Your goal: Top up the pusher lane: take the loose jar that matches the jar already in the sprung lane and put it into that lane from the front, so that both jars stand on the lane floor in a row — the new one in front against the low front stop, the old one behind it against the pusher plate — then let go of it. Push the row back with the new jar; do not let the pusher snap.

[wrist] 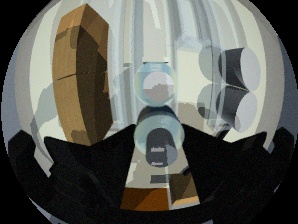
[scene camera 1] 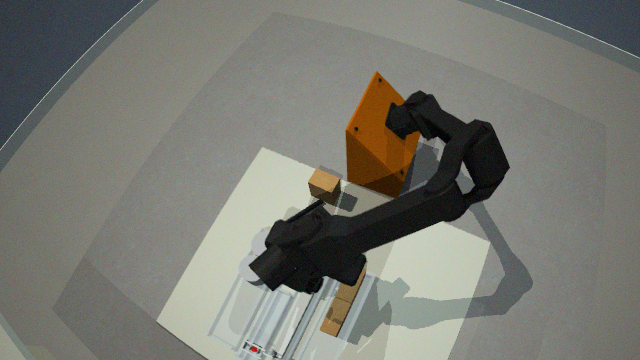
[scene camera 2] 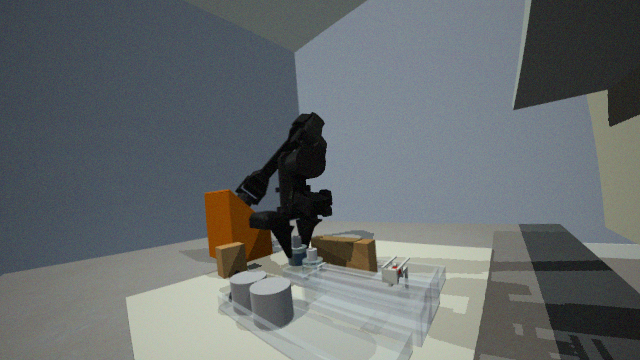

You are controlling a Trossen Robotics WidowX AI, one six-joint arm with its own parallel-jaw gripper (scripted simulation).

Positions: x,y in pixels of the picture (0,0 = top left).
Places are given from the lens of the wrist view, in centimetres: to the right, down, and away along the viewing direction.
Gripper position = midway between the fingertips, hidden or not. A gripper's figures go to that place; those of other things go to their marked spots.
my gripper (wrist: 158,128): 1, 2, 10
jar (wrist: 159,134): 1, 2, 7
brown block (wrist: 182,189): 6, 15, 16
The marked spots on the jar and the brown block are 17 cm apart.
